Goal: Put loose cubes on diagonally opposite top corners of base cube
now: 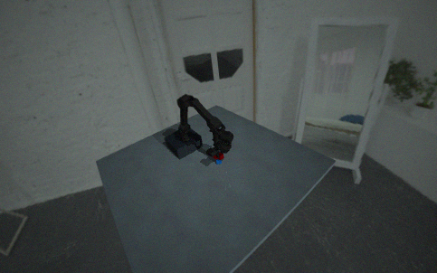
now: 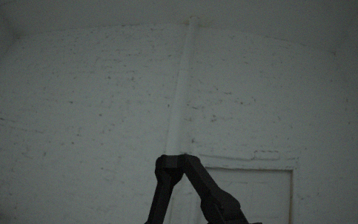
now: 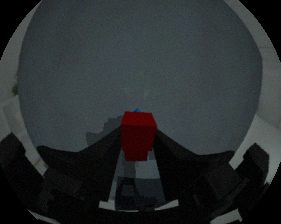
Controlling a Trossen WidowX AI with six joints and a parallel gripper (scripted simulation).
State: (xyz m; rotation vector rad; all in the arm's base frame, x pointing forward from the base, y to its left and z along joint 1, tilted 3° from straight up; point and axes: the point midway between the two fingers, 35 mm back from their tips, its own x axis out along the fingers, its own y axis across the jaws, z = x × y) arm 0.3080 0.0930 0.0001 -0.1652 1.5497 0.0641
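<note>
My gripper tip is now 20 mm past the blue cube and 50 mm above it.
</note>
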